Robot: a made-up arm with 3 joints.
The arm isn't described. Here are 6 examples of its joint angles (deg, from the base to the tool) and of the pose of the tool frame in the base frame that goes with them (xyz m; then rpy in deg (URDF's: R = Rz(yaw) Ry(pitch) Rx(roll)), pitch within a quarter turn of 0, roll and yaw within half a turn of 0).
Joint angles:
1: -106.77 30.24 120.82
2: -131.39 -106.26 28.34
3: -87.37 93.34 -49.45
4: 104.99 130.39 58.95
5: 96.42 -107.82 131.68
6: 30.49 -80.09 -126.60
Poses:
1: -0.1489 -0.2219 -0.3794 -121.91 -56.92 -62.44
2: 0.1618 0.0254 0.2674 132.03 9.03 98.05
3: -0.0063 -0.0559 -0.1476 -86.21 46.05 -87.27
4: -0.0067 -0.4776 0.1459 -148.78 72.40 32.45
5: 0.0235 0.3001 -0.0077 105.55 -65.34 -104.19
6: 0.1896 -0.0034 0.1532 14.81 26.96 -149.74
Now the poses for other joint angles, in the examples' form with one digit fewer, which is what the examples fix.
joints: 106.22 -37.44 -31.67
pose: 0.026 0.077 0.027 -107.3 -20.0 96.1
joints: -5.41 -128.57 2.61
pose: -0.200 -0.173 0.063 4.4 -3.2 125.8
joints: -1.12 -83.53 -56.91
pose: -0.025 -0.093 0.045 0.7 -0.9 140.4
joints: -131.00 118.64 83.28
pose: -0.064 -0.496 0.011 156.8 -44.4 31.5
